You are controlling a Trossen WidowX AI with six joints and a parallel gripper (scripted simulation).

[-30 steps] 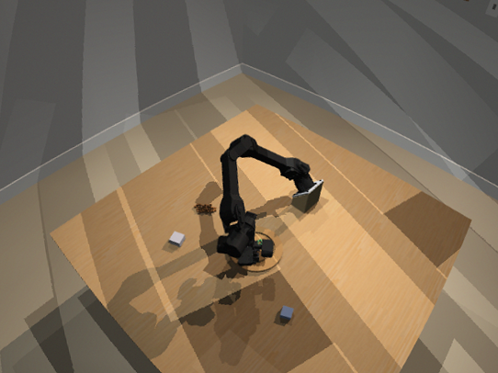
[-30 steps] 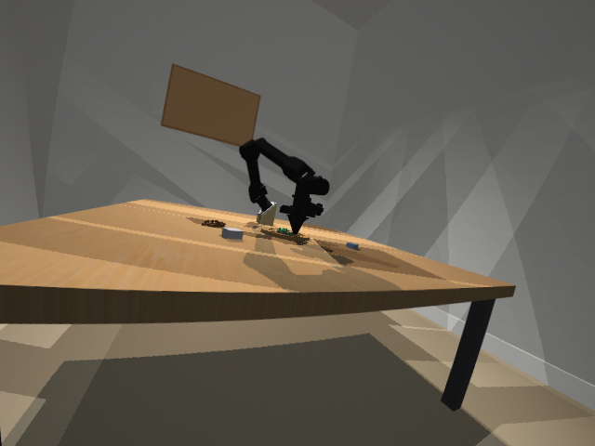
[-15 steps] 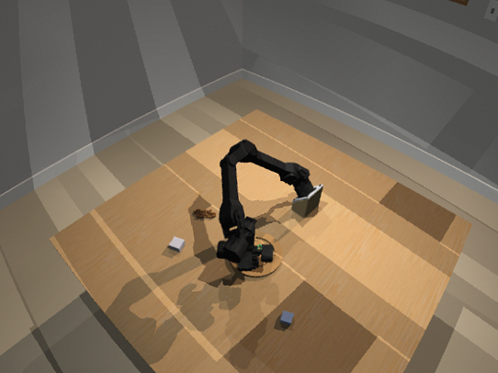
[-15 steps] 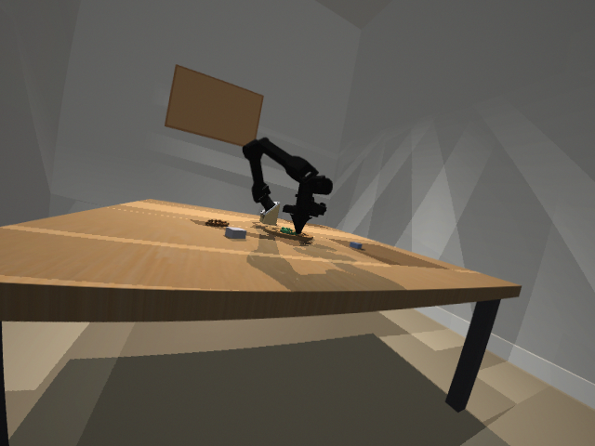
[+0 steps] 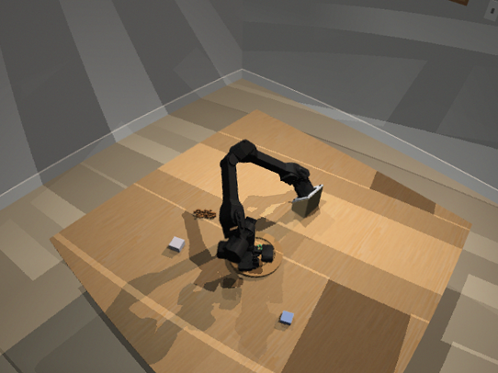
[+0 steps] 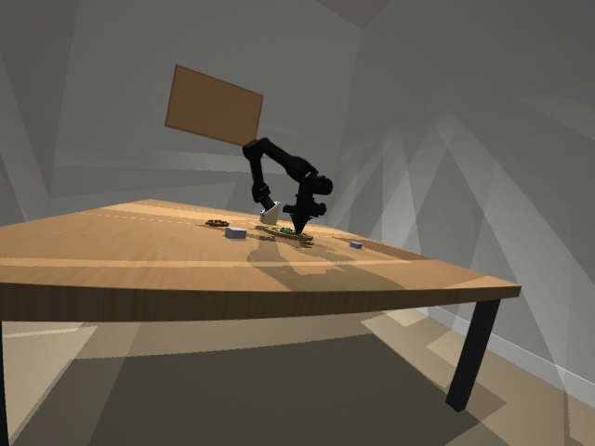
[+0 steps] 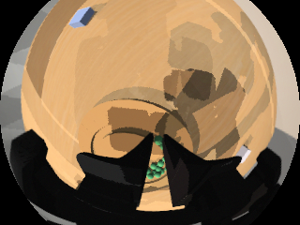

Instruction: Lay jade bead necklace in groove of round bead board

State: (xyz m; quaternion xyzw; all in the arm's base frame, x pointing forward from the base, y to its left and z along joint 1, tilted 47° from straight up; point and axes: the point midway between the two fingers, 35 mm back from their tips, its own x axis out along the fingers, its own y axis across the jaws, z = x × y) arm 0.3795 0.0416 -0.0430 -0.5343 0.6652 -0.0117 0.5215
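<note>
The round wooden bead board is 7 cm behind my gripper tip, 2 cm to the right of it and 1 cm below it. Round my gripper tip: blue block 24 cm to the left, 3 cm ahead, 1 cm below; pale grey block 23 cm to the right, 14 cm ahead, 1 cm below.
</note>
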